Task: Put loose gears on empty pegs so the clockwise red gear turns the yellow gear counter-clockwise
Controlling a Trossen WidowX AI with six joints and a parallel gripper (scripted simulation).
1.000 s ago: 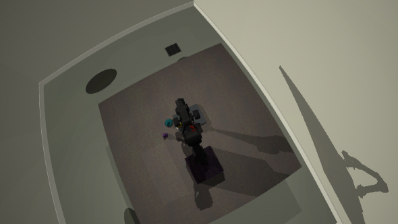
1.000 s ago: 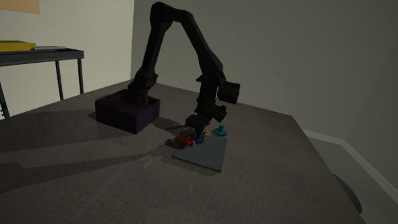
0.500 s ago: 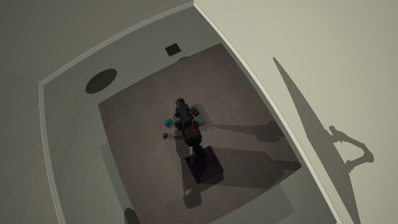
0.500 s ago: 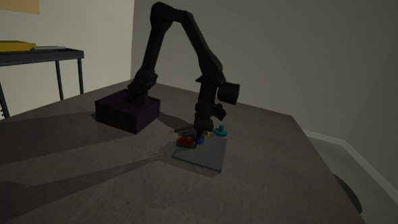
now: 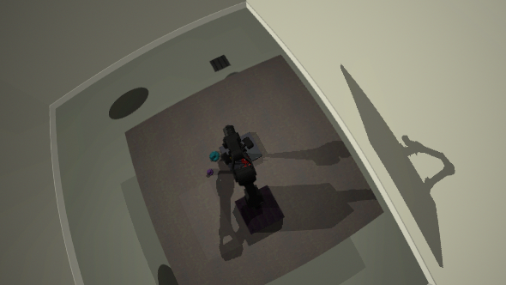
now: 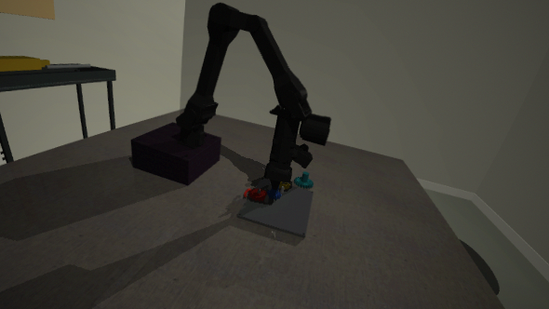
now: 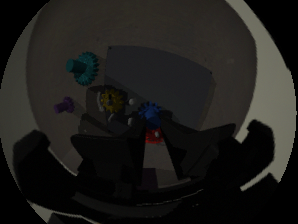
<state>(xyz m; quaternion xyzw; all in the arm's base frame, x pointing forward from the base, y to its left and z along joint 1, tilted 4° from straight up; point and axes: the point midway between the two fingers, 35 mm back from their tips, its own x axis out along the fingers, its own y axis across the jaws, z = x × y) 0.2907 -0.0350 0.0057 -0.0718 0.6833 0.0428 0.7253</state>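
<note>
Right now my gripper tip is 10 mm above the blue gear. The rest, counted from my gripper tip: yellow gear: 10 mm ahead, 70 mm to the left, 20 mm below; teal gear: 70 mm ahead, 140 mm to the left, 20 mm below; red gear: 40 mm behind, 20 mm to the right, 20 mm below.
</note>
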